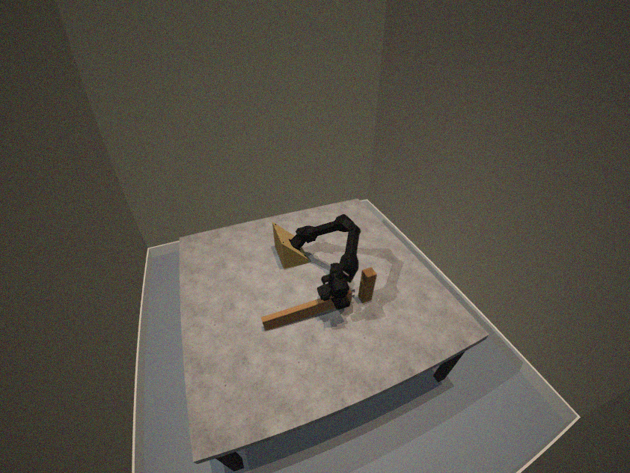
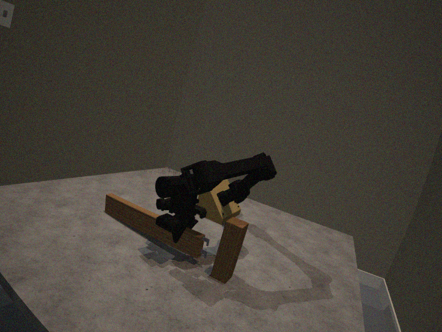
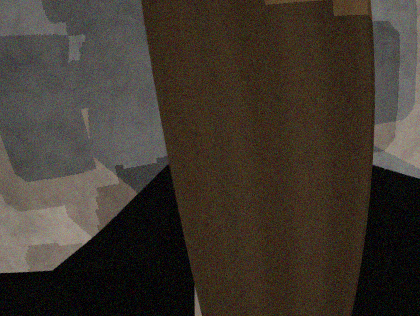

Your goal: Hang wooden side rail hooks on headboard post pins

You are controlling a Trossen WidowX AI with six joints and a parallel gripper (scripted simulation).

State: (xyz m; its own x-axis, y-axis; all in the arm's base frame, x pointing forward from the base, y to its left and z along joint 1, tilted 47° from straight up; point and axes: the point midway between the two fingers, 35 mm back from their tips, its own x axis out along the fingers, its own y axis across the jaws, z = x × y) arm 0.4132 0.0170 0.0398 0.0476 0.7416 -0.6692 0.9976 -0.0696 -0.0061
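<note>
Now: the headboard post 10 mm ahead of my gripper tip, 160 mm to the left of it and 50 mm above it.
</note>
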